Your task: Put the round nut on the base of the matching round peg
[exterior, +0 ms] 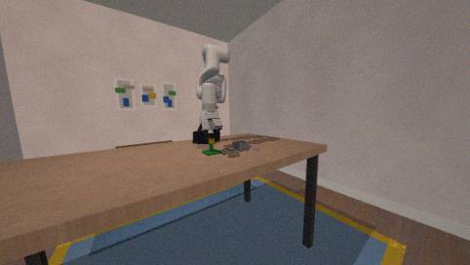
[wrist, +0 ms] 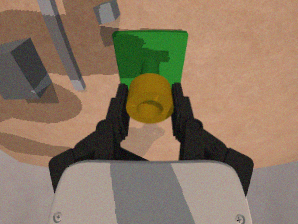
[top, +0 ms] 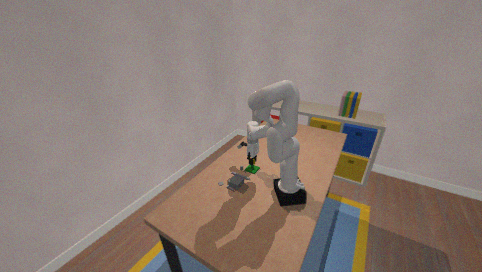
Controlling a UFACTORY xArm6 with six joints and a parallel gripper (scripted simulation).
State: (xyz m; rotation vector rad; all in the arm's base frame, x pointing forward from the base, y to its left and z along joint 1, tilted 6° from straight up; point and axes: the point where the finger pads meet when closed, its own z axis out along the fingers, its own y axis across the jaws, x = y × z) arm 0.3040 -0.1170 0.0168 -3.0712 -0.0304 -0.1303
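Now: hand 7 cm short of the small grey cube, 4 cm to the right of it and 6 cm above it. The rest, counted from my hand: small grey disc 10 cm ahead, 24 cm to the left, 8 cm below; then grey block 1 cm ahead, 19 cm to the left, 6 cm below; then grey bar 4 cm ahead, 11 cm to the left, 7 cm below.
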